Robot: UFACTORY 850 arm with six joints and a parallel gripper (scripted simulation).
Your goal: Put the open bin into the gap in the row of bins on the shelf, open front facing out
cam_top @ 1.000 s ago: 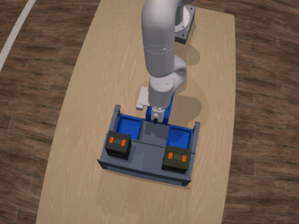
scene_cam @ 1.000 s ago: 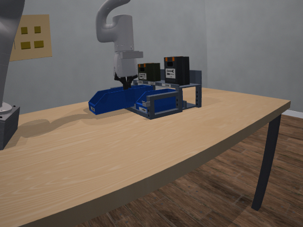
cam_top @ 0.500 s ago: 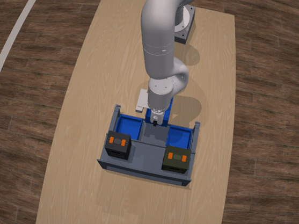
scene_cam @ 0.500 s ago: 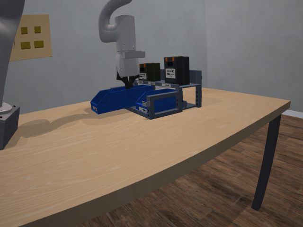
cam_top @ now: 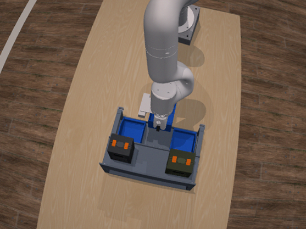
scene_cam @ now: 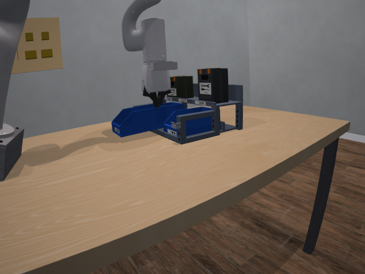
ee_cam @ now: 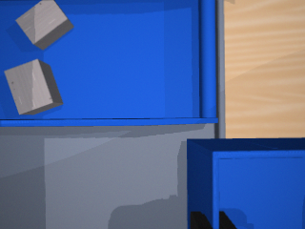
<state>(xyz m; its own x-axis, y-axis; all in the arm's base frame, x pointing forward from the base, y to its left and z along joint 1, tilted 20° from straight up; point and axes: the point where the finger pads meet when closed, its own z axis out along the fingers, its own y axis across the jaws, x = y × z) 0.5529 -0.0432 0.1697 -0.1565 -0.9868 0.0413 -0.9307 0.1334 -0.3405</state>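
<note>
My gripper is now 10 cm short of the grey shelf, 3 cm above it and 2 cm to the left of it. From my hand the other things lie so: dark green tool case 18 cm ahead, 8 cm to the left, 5 cm above; black tool case 14 cm to the right, 14 cm ahead, 6 cm above.
</note>
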